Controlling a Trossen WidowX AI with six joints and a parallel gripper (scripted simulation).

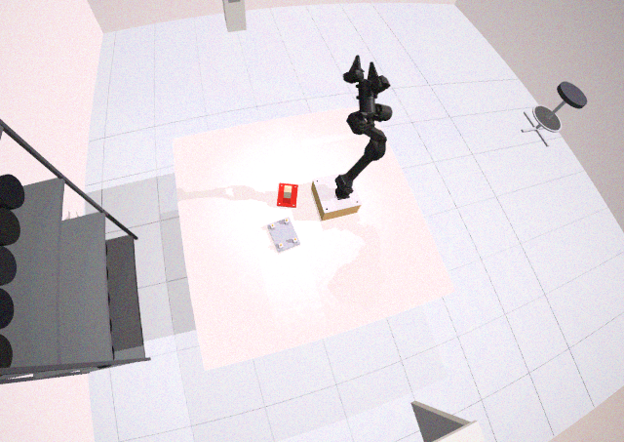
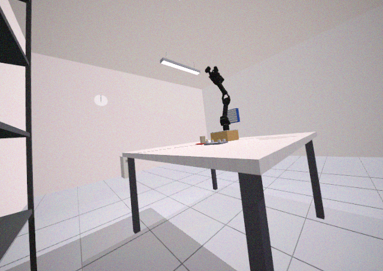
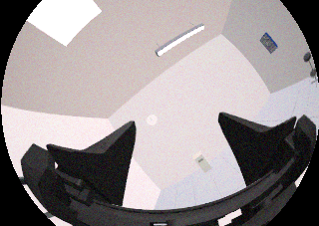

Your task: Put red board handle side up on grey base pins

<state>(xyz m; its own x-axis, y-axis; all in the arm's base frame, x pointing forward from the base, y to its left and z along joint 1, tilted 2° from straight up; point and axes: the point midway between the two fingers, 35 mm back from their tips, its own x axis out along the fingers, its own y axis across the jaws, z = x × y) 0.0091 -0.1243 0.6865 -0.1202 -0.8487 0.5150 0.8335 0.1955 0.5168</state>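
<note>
Now: gripper tip 270 mm short of the red board, 80 mm to the right of it and 780 mm above it. Also, from my gripper tip: grey base: 330 mm ahead, 300 mm to the left, 800 mm below.
</note>
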